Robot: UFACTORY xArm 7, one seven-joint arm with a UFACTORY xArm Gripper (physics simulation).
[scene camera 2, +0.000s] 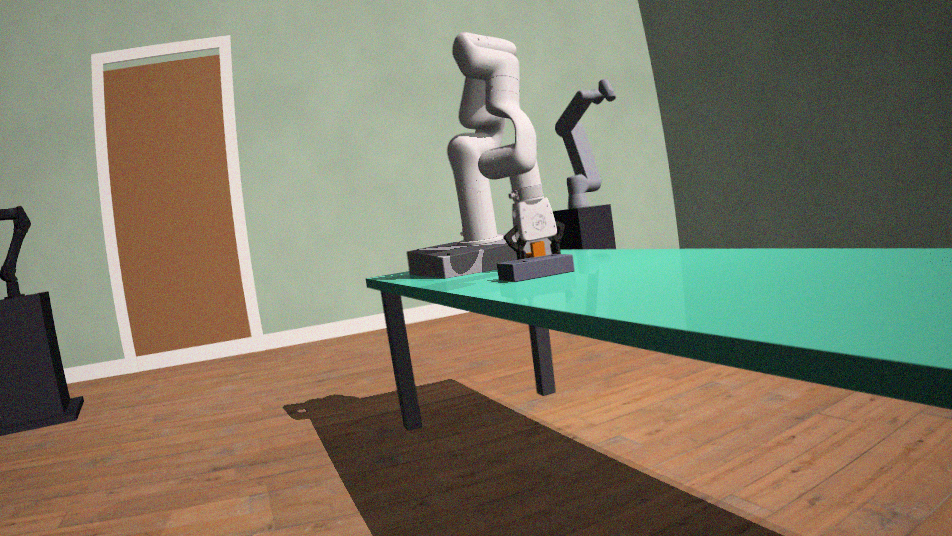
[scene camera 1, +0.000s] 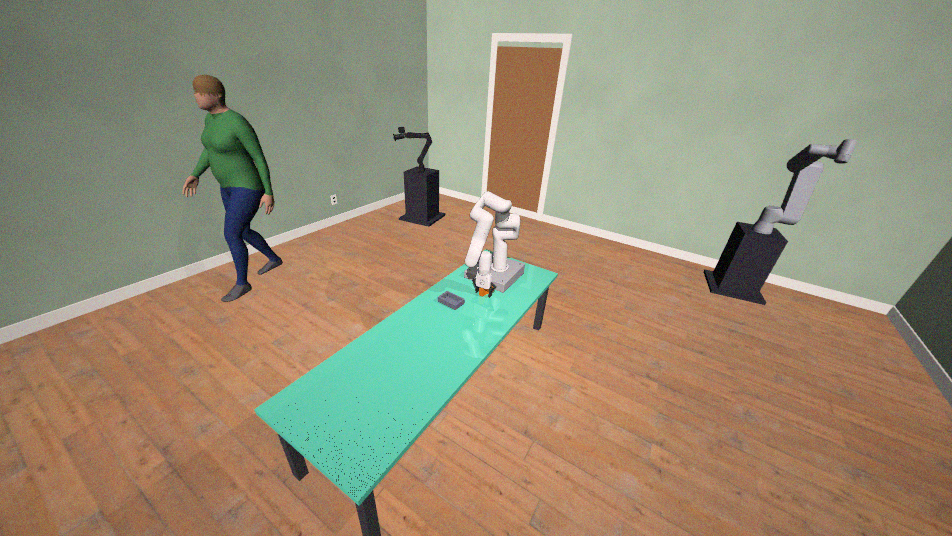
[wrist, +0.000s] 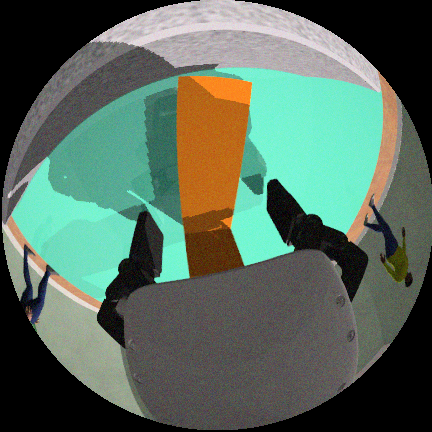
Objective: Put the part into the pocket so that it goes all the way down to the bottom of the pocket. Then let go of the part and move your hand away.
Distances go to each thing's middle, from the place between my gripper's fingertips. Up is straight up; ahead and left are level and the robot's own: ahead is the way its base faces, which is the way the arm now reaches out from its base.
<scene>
My gripper is now 3 cm past the orange L-shaped part (wrist: 211,112), 1 cm to the right of it and 2 cm below it. From my hand the other things lie so: dark grey pocket block (scene camera 2: 530,268): 17 cm ahead, 15 cm to the right, 1 cm above.
</scene>
